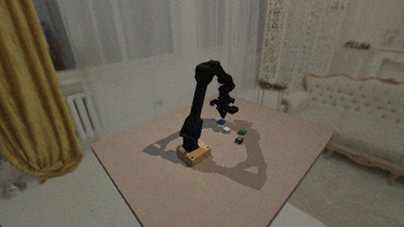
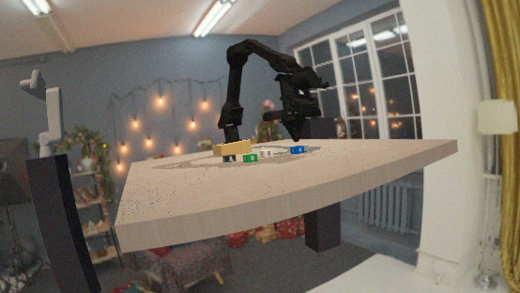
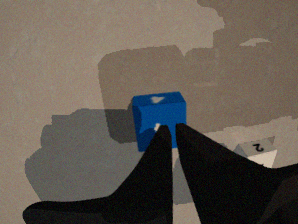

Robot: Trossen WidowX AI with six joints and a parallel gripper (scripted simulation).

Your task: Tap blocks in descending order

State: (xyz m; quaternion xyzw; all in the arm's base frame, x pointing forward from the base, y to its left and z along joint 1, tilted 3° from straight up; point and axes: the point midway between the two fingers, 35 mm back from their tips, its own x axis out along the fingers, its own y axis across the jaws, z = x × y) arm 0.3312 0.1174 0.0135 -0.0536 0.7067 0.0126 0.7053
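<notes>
Right now my gripper tip is 10 mm past the blue block and 30 mm above it. Also, from my gripper tip: black block (70 mm behind, 200 mm to the right, 30 mm below); white block (50 mm behind, 80 mm to the right, 30 mm below); green block (10 mm ahead, 160 mm to the right, 30 mm below).
</notes>
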